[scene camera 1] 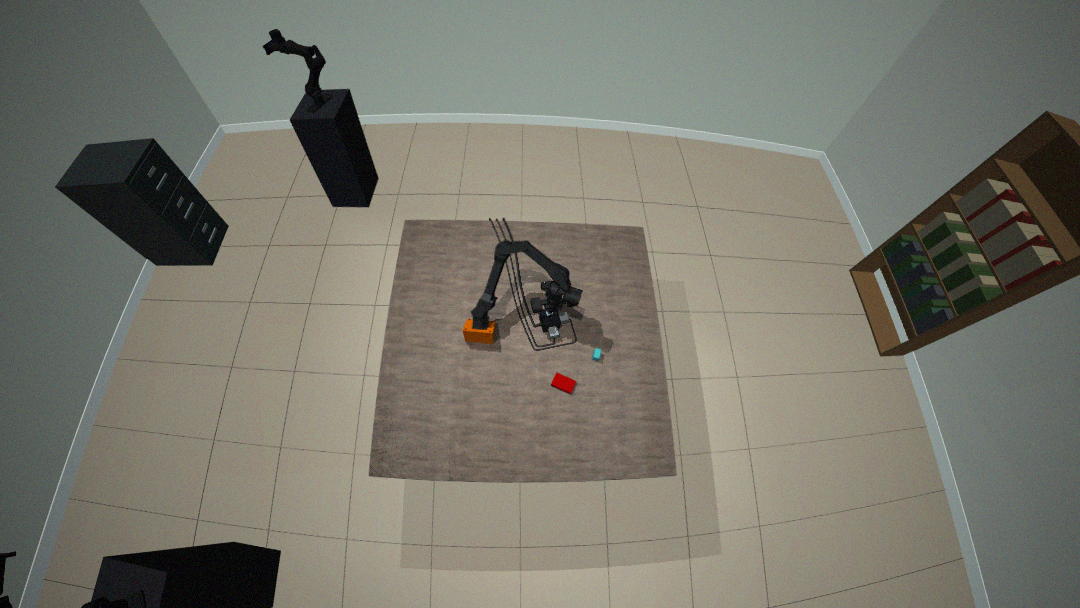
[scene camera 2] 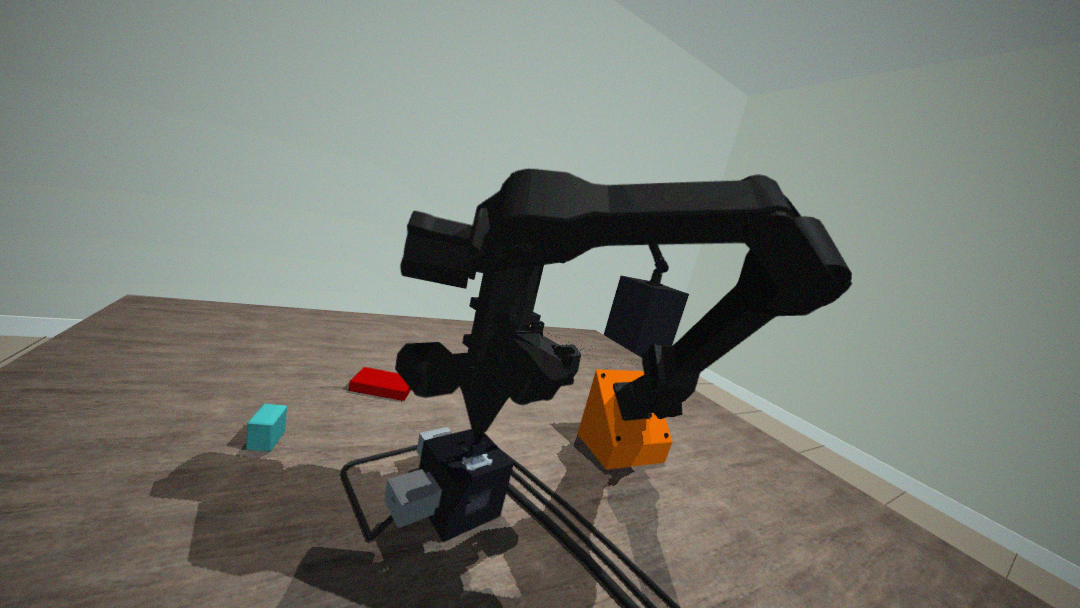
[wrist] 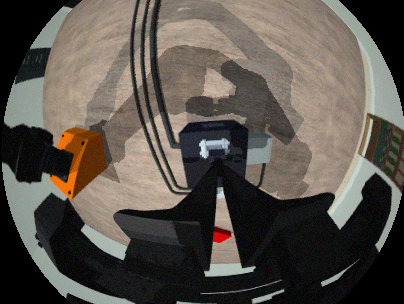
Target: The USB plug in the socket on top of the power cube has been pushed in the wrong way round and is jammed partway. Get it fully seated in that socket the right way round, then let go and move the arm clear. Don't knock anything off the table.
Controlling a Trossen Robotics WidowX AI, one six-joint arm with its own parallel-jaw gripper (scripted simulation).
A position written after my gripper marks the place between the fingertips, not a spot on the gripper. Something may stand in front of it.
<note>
In view: my gripper [scene camera 2: 478, 431], a flat red block [scene camera 2: 371, 381] and a teal block [scene camera 2: 265, 428].
My gripper also shows in the wrist view [wrist: 218, 170]. The wrist view does not show the teal block, which is hidden by my gripper.
</note>
